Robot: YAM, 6 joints.
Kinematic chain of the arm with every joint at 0, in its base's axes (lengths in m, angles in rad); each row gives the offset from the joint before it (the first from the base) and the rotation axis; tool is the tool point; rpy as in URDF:
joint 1: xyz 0 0 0.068 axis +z
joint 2: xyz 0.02 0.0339 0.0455 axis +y
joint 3: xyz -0.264 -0.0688 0 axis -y
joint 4: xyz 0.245 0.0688 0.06 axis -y
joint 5: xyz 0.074 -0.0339 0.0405 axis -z
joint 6: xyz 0.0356 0 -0.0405 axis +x
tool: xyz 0 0 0 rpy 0 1.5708 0
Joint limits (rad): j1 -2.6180..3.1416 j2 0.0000..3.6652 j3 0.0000..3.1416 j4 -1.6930..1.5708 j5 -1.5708..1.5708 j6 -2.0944..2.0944
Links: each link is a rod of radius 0.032 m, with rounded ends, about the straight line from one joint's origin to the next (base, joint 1, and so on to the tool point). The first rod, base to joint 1, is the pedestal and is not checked.
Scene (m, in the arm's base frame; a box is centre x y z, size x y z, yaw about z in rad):
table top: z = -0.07
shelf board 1: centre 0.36 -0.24 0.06 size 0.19 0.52 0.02 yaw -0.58
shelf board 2: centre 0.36 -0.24 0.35 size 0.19 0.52 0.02 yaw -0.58
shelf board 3: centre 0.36 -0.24 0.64 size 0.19 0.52 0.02 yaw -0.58
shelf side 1: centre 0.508 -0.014 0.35 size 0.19 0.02 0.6 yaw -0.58
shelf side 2: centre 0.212 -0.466 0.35 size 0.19 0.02 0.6 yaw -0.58
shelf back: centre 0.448 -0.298 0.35 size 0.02 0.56 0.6 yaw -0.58
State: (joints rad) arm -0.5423 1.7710 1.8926 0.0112 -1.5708 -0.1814
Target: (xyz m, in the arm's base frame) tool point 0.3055 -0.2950 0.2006
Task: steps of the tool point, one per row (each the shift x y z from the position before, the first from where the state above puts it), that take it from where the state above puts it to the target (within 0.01 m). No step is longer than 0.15 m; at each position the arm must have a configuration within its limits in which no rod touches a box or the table.
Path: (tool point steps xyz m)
1: -0.0666 0.0448 0.0110
2: -0.0666 0.0424 -0.0110
3: 0.0035 -0.0589 -0.0931
4: -0.0312 -0.0383 -0.0935
5: -0.0511 -0.0057 -0.0841
6: 0.0505 -0.0467 0.0127
7: 0.0585 -0.0387 -0.0001
8: 0.0631 -0.0274 -0.0126

